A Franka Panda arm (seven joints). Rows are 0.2 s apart.
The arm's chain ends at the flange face. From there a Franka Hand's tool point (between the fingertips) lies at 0.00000 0.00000 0.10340 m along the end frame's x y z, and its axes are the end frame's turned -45 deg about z.
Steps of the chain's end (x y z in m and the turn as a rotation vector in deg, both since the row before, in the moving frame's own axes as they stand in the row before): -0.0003, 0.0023, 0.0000, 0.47, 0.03, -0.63; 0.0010, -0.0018, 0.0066, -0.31, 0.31, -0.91; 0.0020, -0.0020, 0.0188, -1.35, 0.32, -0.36
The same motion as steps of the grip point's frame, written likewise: -0.0012, 0.0008, 0.0000, 0.31, 0.35, -0.63; 0.0020, 0.0002, 0.0066, -0.44, 0.00, -0.91; 0.0015, 0.0021, 0.0188, -1.18, -0.73, -0.36
